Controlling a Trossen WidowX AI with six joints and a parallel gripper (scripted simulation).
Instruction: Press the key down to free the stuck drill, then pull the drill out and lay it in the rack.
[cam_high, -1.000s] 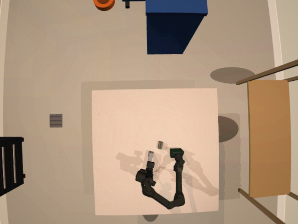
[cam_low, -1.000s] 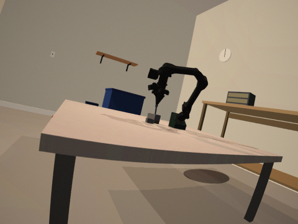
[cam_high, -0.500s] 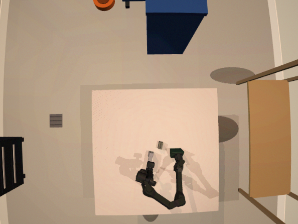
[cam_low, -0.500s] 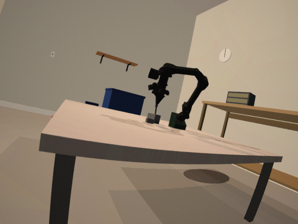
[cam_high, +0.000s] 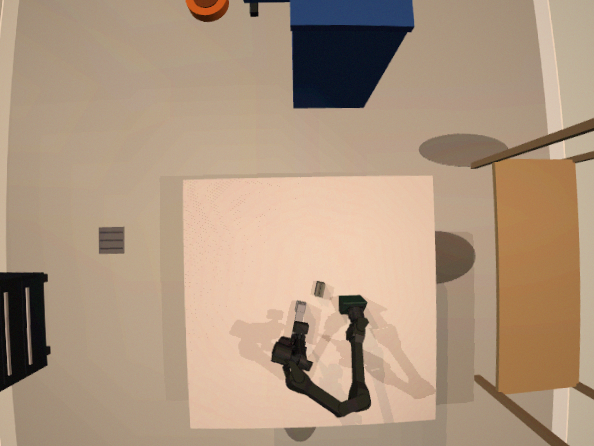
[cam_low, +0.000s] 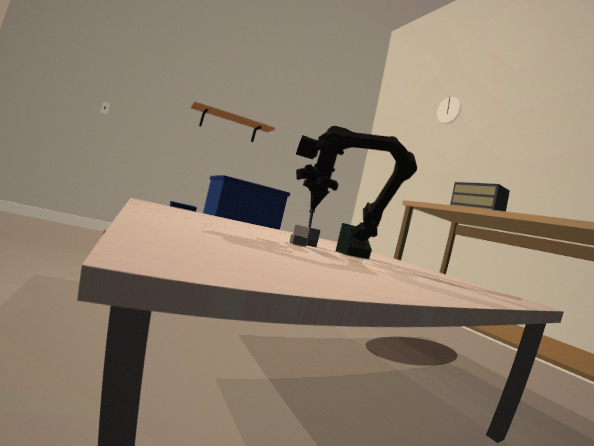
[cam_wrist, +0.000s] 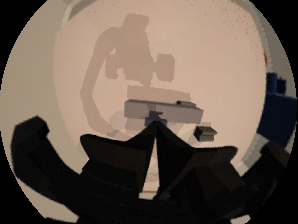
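Right now my gripper tip is 30 mm above the dark drill. Round my gripper tip: grey block 10 mm behind, 30 mm to the right, 90 mm below; then rack 120 mm behind, 180 mm to the right, 110 mm below; then tan drill 10 mm behind, 50 mm to the right, 80 mm below.
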